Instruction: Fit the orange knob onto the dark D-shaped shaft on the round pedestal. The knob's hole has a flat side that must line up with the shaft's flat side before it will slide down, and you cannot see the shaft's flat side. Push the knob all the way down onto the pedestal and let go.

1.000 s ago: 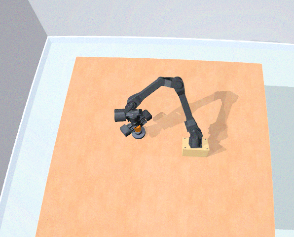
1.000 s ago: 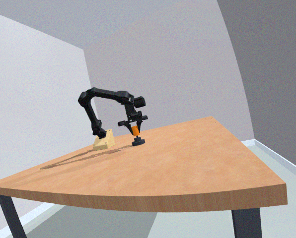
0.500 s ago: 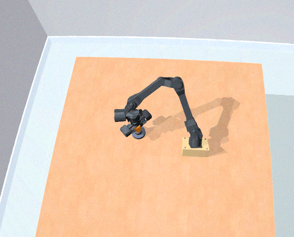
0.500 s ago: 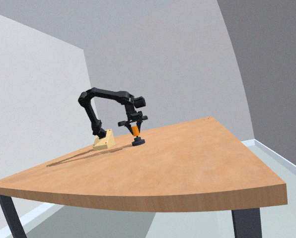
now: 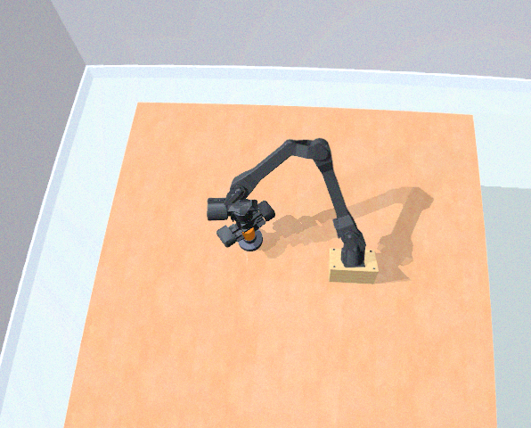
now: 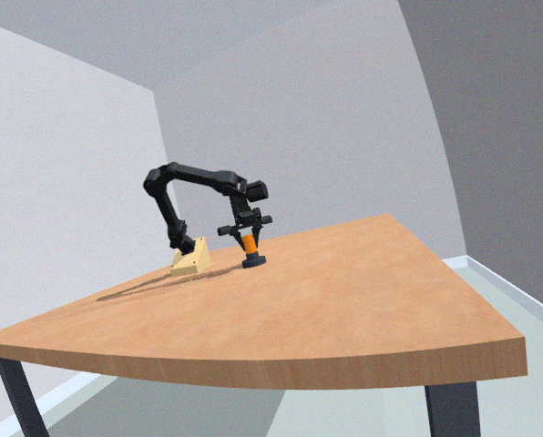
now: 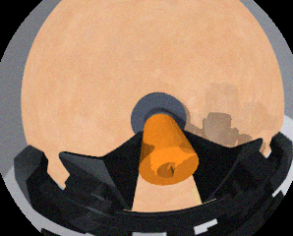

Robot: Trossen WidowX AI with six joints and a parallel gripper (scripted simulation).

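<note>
Right now my gripper tip is 20 mm below the orange knob. The rest, counted from my gripper tip: dark round pedestal (20 mm below).
</note>
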